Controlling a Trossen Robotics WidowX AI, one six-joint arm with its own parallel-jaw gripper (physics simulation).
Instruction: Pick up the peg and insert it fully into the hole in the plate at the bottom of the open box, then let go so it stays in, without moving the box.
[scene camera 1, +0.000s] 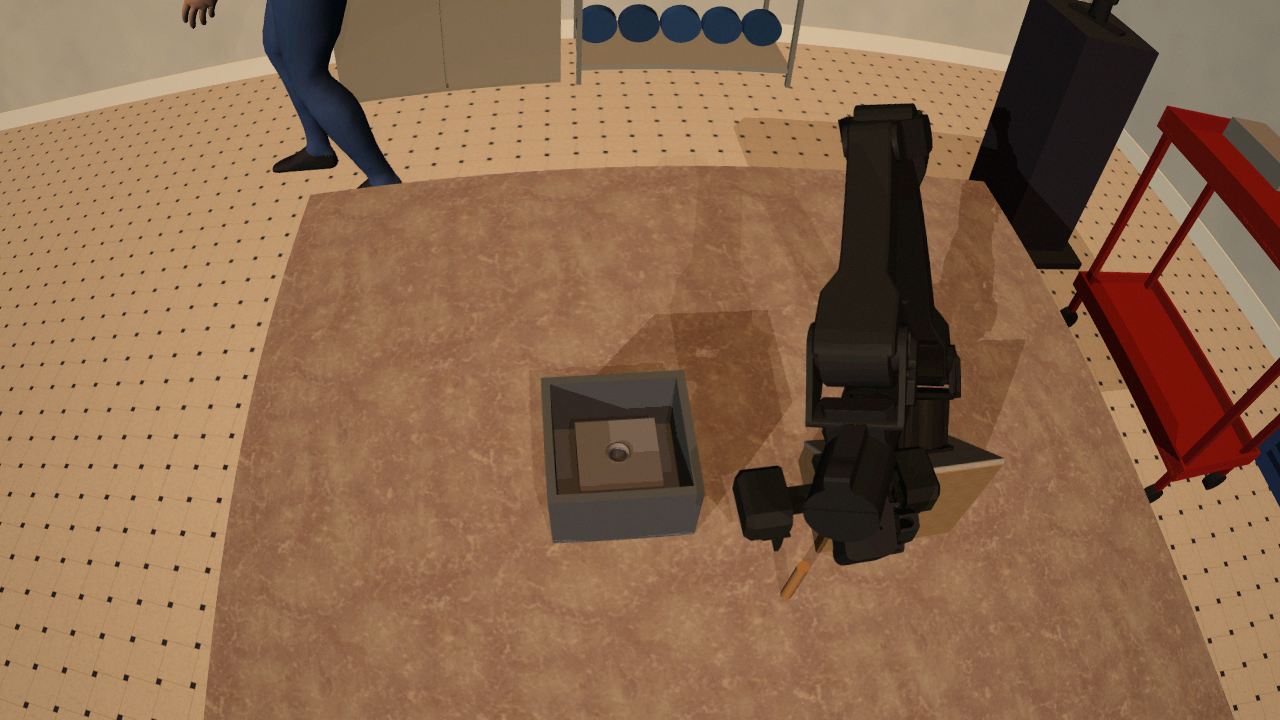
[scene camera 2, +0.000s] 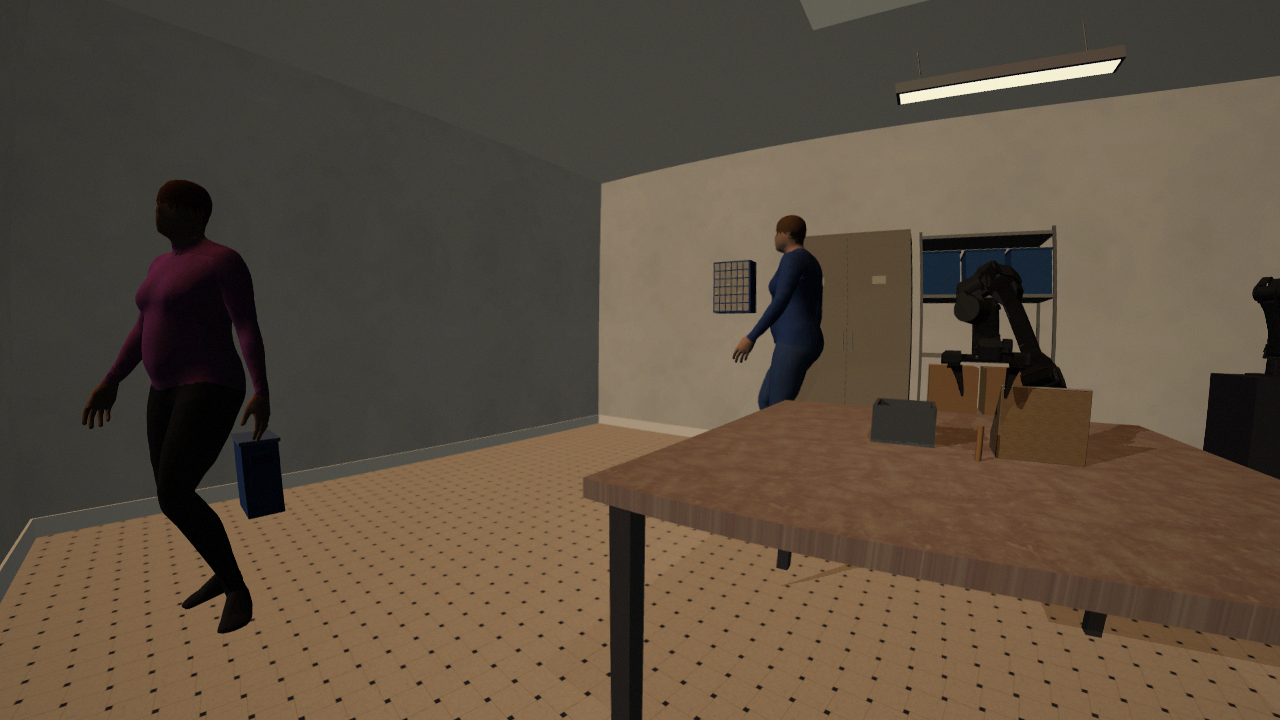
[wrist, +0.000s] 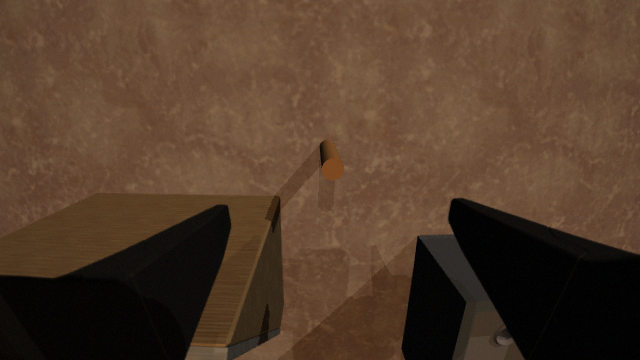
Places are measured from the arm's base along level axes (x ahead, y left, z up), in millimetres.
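Pixels of known places: gripper, fingertip midpoint: (scene camera 1: 819, 540) (scene camera 2: 983, 397) (wrist: 341, 212); arm's base, origin of the base link: (scene camera 2: 1048, 413).
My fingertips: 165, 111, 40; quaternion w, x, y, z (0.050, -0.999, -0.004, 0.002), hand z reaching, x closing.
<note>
For each thing: its top centre in the pictures, then the offset to it from my fingertips, as dx, dy, dz.
- slim orange-brown peg, middle of its top: (wrist: 333, 169) (scene camera 1: 803, 566) (scene camera 2: 981, 425) +1, +1, -64
- grey open box, middle of its top: (scene camera 1: 619, 433) (scene camera 2: 905, 403) +173, -173, -46
The slim orange-brown peg (scene camera 1: 794, 580) (scene camera 2: 979, 445) (wrist: 330, 159) stands upright on the table. My gripper (scene camera 1: 838, 540) (scene camera 2: 985, 394) (wrist: 341, 212) is open and empty, fingers pointing down, above the peg's height. In the wrist view the peg's top shows between the two fingers sideways, a little above the line of the fingertips. In scene camera 1 the arm hides part of the peg and one finger. The grey open box (scene camera 1: 623, 519) (scene camera 2: 904, 423) (wrist: 431, 305) stands left of the gripper in scene camera 1. Its bottom plate (scene camera 1: 595, 472) (wrist: 477, 332) has a round, empty hole.
A wooden block (scene camera 1: 962, 501) (scene camera 2: 1044, 427) (wrist: 145, 220) stands close to the peg, on the side away from the box, partly under the arm and one finger. Two people (scene camera 2: 196, 313) (scene camera 2: 796, 295) are on the floor beyond the table. A red cart (scene camera 1: 1132, 295) is beside the table.
</note>
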